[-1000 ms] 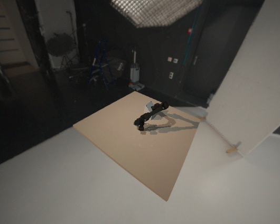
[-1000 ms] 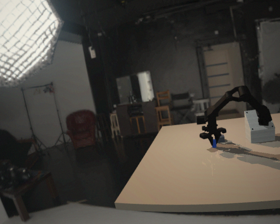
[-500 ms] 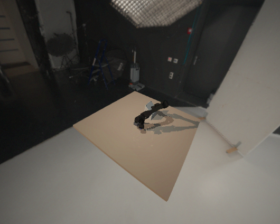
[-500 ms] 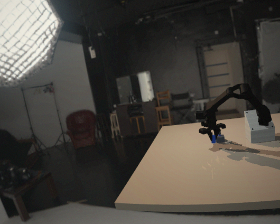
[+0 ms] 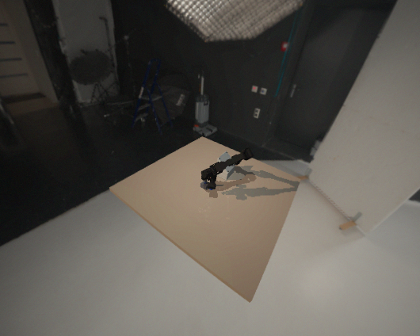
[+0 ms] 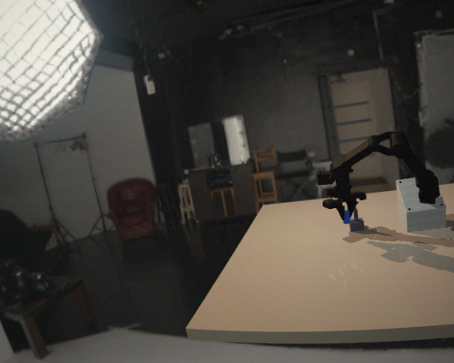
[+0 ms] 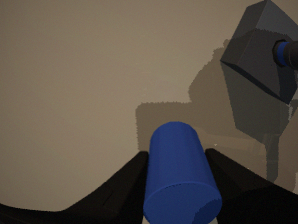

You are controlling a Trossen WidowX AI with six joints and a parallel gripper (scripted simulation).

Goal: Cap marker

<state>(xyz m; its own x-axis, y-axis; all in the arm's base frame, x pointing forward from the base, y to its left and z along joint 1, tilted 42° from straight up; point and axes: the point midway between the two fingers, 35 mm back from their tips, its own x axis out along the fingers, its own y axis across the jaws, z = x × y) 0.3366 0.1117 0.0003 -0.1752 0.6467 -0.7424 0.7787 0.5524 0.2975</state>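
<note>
My gripper tip is now 100 mm to the left of the dark grey holder block, 60 mm above it and 40 mm past it. The rest, counted from my gripper tip: blue cap: 10 mm above.
</note>
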